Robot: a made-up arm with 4 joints.
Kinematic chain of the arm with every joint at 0, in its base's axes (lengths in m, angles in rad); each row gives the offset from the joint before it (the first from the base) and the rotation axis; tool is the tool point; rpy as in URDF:
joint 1: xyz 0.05 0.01 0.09 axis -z
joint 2: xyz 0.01 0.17 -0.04 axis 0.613 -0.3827 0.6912
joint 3: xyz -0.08 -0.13 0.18 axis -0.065 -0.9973 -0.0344
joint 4: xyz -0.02 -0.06 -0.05 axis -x
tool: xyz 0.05 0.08 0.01 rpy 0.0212 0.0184 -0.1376
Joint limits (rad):
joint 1: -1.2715..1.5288
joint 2: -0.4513..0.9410
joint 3: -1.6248..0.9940
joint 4: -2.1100..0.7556
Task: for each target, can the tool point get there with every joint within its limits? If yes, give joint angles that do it. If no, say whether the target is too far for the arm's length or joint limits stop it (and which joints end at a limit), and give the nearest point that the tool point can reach.
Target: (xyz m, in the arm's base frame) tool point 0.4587 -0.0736 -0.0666
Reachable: no: joint limits stop it (at a limit: joint 2, joint 3, joint 4) | nearest point 0.2178 -0.0243 0.0888 | short by 0.291 m
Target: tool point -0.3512 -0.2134 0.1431
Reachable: no: joint limits stop it (at a limit: joint 1, joint 2, joint 4) | nearest point -0.1407 -0.0947 0.2392 | short by 0.260 m
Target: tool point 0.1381 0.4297 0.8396
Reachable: no: too far | nearest point 0.0731 0.1201 0.3319 | short by 0.598 m
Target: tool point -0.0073 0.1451 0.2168
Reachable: yes | joints 0.3842 -0.2274 -1.3815 0.0084
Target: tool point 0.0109 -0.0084 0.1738
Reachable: yes | joints 1.1536 0.3847 -0.8638 -1.2191
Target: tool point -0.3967 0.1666 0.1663
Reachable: no: joint limits stop it (at a limit: joint 2, joint 4) | nearest point -0.1579 0.0829 0.2468 | short by 0.266 m
